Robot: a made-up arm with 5 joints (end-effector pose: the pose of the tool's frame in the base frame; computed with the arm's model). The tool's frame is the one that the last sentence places.
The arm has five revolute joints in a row. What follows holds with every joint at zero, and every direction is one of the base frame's. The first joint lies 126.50 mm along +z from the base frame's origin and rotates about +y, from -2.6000 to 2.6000 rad. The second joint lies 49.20 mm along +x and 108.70 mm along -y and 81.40 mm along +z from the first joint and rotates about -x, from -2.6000 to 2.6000 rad. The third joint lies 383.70 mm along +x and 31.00 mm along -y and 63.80 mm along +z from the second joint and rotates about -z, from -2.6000 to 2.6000 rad. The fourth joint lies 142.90 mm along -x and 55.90 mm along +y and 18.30 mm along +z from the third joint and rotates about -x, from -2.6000 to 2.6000 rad. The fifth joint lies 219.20 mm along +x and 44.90 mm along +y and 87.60 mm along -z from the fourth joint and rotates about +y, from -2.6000 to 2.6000 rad. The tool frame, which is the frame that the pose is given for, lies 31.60 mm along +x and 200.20 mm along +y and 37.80 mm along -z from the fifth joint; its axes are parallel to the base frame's.
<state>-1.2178 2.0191 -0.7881 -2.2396 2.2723</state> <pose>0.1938 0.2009 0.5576 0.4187 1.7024 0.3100</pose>
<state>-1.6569 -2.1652 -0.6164 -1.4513 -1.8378</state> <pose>-0.0537 -0.4504 0.5653 -2.8611 -0.7221 -0.6018</pose>
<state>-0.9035 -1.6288 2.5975 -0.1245 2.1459</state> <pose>0.5338 -0.1103 0.4320 -1.9457 -1.7355 -0.4751</pose>
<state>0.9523 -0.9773 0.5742 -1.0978 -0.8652</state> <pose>0.6469 -0.2644 -0.2378 0.6924 0.0102 -2.0063</pose>
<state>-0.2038 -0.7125 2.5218 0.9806 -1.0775</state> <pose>0.4335 -0.1579 0.0335 -0.6853 0.8822 -1.2504</pose>
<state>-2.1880 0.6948 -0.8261 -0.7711 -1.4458</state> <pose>-0.2515 0.2107 0.3295 -0.2321 -2.9248 0.8920</pose>
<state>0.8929 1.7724 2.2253 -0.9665 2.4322</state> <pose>0.5782 0.1675 -0.2075 0.0006 1.0275 -0.5279</pose>
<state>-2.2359 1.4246 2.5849 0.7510 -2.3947</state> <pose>-0.5396 -0.2571 0.3087 0.8267 -0.3192 2.3268</pose>
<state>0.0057 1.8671 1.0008 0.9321 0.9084</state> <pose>0.5478 -0.2852 0.2966 -1.6268 -0.3524 -2.0983</pose>
